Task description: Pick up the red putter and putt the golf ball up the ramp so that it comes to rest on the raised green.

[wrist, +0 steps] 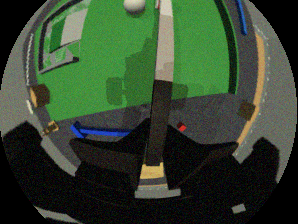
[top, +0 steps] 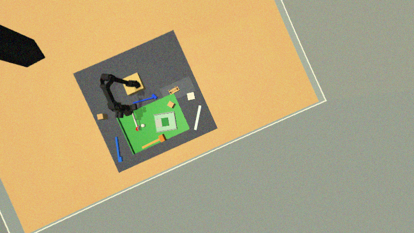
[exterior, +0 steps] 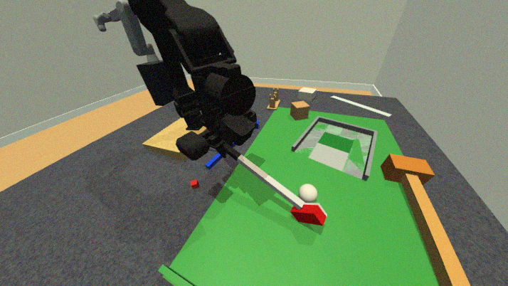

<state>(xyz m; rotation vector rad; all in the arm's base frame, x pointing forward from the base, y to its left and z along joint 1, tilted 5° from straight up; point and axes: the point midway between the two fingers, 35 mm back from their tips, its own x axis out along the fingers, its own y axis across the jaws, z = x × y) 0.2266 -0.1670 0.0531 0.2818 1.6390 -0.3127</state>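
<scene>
Now: the red cube 80 mm behind my gripper tip, 60 mm to the right of it and 70 mm below it. From my gripper tip the other things lie so: red putter 110 mm ahead, 40 mm to the right; white golf ball 210 mm ahead, 30 mm to the right, 50 mm below; blue putter 50 mm behind, 150 mm to the left, 60 mm below.
</scene>
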